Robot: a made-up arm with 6 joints. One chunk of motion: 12 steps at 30 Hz.
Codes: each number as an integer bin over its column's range. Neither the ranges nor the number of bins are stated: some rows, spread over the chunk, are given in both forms.
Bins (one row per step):
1: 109 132 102 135 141 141
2: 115 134 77 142 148 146
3: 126 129 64 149 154 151
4: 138 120 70 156 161 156
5: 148 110 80 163 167 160
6: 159 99 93 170 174 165
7: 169 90 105 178 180 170
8: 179 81 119 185 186 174
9: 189 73 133 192 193 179
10: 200 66 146 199 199 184
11: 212 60 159 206 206 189
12: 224 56 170 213 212 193
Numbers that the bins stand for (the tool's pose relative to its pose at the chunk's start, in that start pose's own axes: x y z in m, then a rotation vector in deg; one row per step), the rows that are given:
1: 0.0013 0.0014 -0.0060 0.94 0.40 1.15
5: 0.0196 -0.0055 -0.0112 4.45 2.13 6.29
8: 0.0342 -0.0146 -0.0020 7.22 3.40 10.08
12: 0.0554 -0.0224 0.0100 10.73 5.13 15.22
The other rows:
2: 0.0041 0.0020 -0.0119 1.82 0.87 2.51
3: 0.0093 0.0005 -0.0149 2.70 1.27 3.86
4: 0.0149 -0.0024 -0.0135 3.58 1.73 5.21
6: 0.0248 -0.0089 -0.0081 5.33 2.60 7.65
7: 0.0295 -0.0118 -0.0053 6.34 3.00 9.00
9: 0.0389 -0.0171 0.0013 8.09 3.87 11.44
10: 0.0441 -0.0193 0.0044 8.97 4.27 12.79
11: 0.0498 -0.0212 0.0074 9.85 4.73 14.14

